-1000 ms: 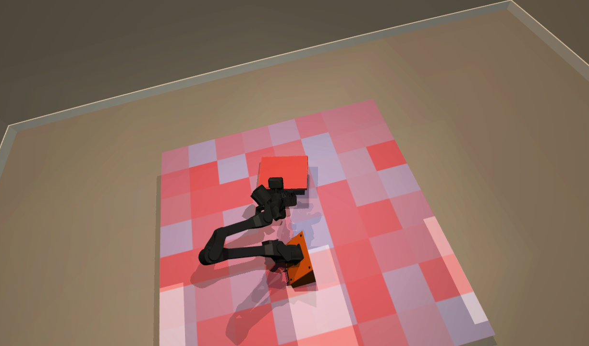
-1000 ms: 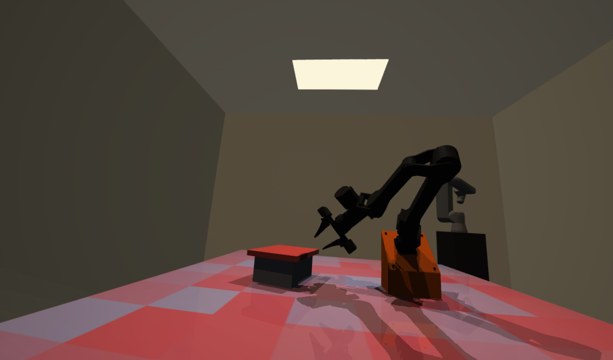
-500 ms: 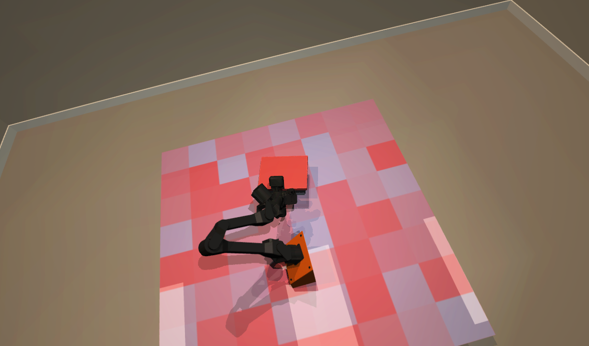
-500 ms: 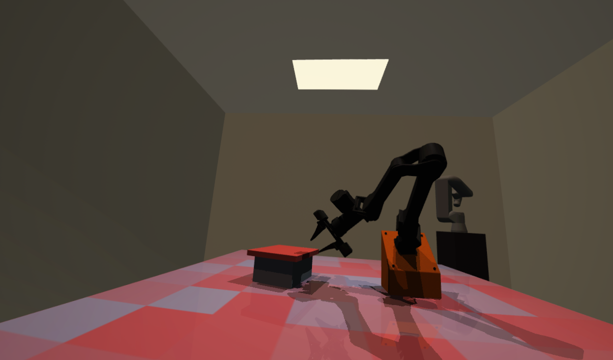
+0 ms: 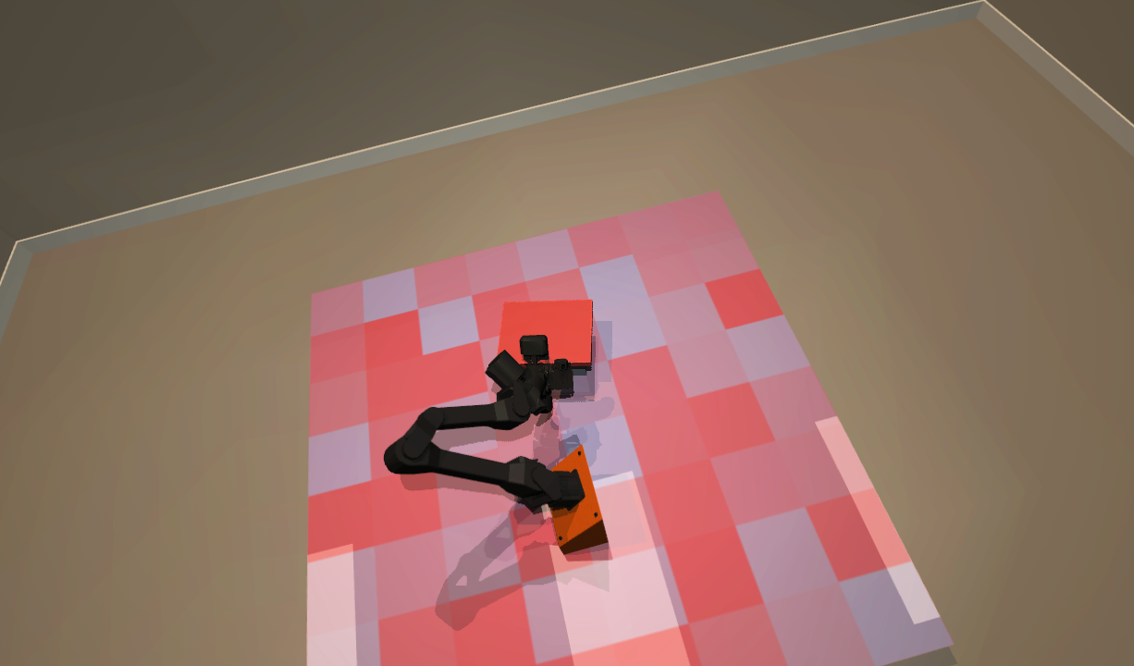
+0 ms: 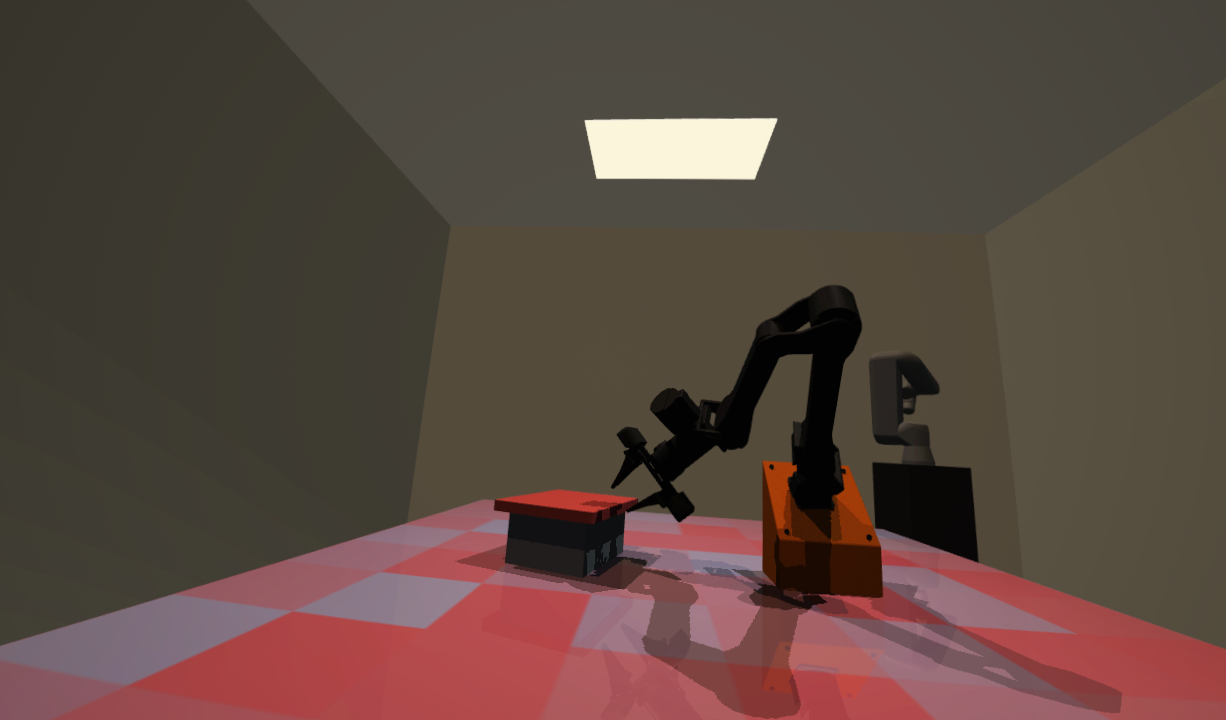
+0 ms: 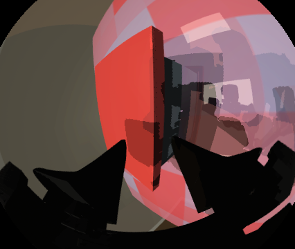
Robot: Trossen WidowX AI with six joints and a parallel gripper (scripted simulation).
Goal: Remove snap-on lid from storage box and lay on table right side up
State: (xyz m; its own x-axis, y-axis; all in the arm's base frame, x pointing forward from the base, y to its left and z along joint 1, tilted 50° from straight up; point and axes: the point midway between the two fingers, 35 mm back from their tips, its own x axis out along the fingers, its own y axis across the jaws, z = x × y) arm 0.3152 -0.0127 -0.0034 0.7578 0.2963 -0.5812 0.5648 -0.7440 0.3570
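Now: gripper tip 90 mm short of the lid, 30 mm to the left of it and 10 mm above it. Also, from my gripper tip: storage box 90 mm ahead, 60 mm below, 30 mm to the right.
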